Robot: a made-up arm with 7 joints. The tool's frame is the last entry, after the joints.
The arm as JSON. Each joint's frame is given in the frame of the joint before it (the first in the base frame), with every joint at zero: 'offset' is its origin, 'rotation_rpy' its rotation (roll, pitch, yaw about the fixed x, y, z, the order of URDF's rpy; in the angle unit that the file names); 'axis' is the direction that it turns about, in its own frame. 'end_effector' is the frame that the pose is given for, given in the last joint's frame.
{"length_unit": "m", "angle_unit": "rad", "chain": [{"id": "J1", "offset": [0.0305, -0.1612, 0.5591], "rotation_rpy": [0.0, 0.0, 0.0], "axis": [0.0, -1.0, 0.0]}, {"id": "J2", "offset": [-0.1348, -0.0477, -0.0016], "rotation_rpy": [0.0, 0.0, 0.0], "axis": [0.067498, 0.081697, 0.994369]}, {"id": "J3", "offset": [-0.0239, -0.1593, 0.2], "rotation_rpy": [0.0, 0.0, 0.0], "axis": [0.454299, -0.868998, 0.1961]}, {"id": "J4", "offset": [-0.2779, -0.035, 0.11], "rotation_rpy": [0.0, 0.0, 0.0], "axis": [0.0, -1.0, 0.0]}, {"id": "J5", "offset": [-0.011, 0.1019, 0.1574], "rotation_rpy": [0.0, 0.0, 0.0], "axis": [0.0, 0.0, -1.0]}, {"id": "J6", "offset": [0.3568, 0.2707, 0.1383], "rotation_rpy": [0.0, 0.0, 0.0], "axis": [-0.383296, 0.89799, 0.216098]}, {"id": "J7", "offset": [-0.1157, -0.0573, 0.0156], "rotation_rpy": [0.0, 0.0, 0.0], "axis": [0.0, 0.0, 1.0]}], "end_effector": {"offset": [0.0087, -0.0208, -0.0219], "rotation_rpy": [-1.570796, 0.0, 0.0]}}
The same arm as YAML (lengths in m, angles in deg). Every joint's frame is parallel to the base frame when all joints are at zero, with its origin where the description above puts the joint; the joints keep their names.
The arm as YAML. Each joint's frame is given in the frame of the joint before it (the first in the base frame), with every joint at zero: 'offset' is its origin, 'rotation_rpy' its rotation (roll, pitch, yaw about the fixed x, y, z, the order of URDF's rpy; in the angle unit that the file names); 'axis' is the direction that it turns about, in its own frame. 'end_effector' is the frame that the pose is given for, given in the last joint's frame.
length_unit: m
angle_unit: deg
chain:
  - id: J1
    offset: [0.0305, -0.1612, 0.5591]
    rotation_rpy: [0.0, 0.0, 0.0]
    axis: "-y"
  - id: J2
    offset: [-0.1348, -0.0477, -0.0016]
    rotation_rpy: [0.0, 0.0, 0.0]
    axis: [0.067498, 0.081697, 0.994369]
  - id: J3
    offset: [-0.0239, -0.1593, 0.2]
    rotation_rpy: [0.0, 0.0, 0.0]
    axis: [0.454299, -0.868998, 0.1961]
  - id: J4
    offset: [-0.2779, -0.035, 0.11]
    rotation_rpy: [0.0, 0.0, 0.0]
    axis: "-y"
  - id: J5
    offset: [-0.011, 0.1019, 0.1574]
    rotation_rpy: [0.0, 0.0, 0.0]
    axis: "-z"
  - id: J6
    offset: [0.3568, 0.2707, 0.1383]
    rotation_rpy: [0.0, 0.0, 0.0]
    axis: [-0.383296, 0.89799, 0.216098]
  - id: J7
    offset: [-0.1157, -0.0573, 0.0156]
    rotation_rpy: [0.0, 0.0, 0.0]
    axis: "+z"
end_effector:
  offset: [0.0087, -0.0208, -0.0219]
  rotation_rpy: [-90.0, 0.0, 0.0]

